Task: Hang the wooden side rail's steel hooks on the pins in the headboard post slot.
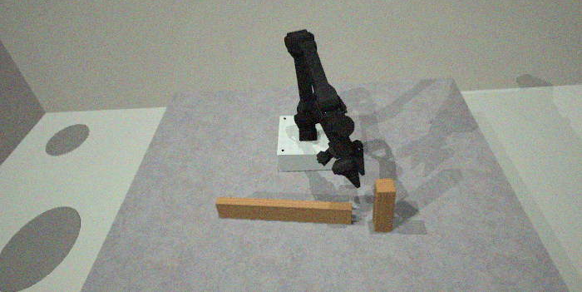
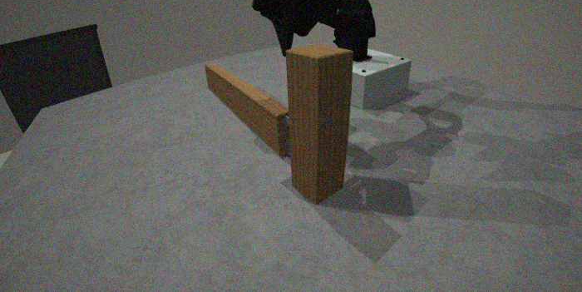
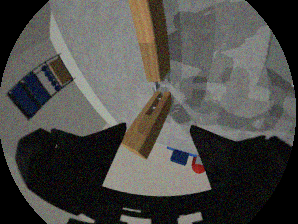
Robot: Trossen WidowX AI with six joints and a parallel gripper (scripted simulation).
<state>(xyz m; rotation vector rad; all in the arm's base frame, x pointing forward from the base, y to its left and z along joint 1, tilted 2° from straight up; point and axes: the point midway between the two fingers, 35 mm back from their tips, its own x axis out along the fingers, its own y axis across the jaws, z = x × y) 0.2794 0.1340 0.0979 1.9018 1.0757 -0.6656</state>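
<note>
Now: gripper tip 5 cm short of the headboard post, 6 cm to the right of it and 6 cm above it.
</note>
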